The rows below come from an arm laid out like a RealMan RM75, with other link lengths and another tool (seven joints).
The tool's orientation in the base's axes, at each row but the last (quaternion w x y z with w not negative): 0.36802 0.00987 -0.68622 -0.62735; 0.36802 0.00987 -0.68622 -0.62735; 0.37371 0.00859 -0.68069 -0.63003; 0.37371 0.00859 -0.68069 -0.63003; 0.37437 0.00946 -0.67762 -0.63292; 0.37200 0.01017 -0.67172 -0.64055; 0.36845 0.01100 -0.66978 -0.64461; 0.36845 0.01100 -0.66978 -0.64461; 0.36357 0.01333 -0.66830 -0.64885; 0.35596 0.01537 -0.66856 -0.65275; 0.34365 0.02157 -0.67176 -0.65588; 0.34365 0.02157 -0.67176 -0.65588; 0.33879 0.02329 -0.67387 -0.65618
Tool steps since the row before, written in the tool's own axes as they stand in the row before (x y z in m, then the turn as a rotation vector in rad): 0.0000 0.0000 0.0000 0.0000 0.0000 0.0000; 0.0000 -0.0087 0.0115 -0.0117 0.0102 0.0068; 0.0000 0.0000 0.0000 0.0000 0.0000 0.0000; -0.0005 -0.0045 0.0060 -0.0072 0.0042 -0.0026; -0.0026 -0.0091 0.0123 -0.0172 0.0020 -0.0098; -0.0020 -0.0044 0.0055 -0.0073 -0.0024 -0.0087; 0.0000 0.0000 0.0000 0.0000 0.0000 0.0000; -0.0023 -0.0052 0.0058 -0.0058 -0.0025 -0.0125; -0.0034 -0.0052 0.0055 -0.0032 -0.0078 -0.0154; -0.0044 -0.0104 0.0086 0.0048 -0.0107 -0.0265; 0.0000 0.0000 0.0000 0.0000 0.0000 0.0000; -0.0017 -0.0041 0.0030 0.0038 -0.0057 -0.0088; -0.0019 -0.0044 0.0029 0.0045 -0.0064 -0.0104
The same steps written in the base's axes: 0.0000 0.0000 0.0000 0.0000 0.0000 0.0000; -0.0099 0.0080 -0.0069 0.0096 0.0135 0.0035; 0.0000 0.0000 0.0000 0.0000 0.0000 0.0000; -0.0048 0.0044 -0.0037 0.0085 0.0021 -0.0001; -0.0087 0.0099 -0.0082 0.0184 0.0004 -0.0076; -0.0034 0.0049 -0.0043 0.0086 -0.0043 -0.0065; 0.0000 0.0000 0.0000 0.0000 0.0000 0.0000; -0.0037 0.0052 -0.0050 0.0094 -0.0083 -0.0062; -0.0026 0.0056 -0.0056 0.0066 -0.0129 -0.0100; -0.0056 0.0080 -0.0103 0.0048 -0.0267 -0.0101; 0.0000 0.0000 0.0000 0.0000 0.0000 0.0000; -0.0019 0.0028 -0.0041 -0.0010 -0.0102 -0.0043; -0.0018 0.0028 -0.0045 -0.0010 -0.0121 -0.0048
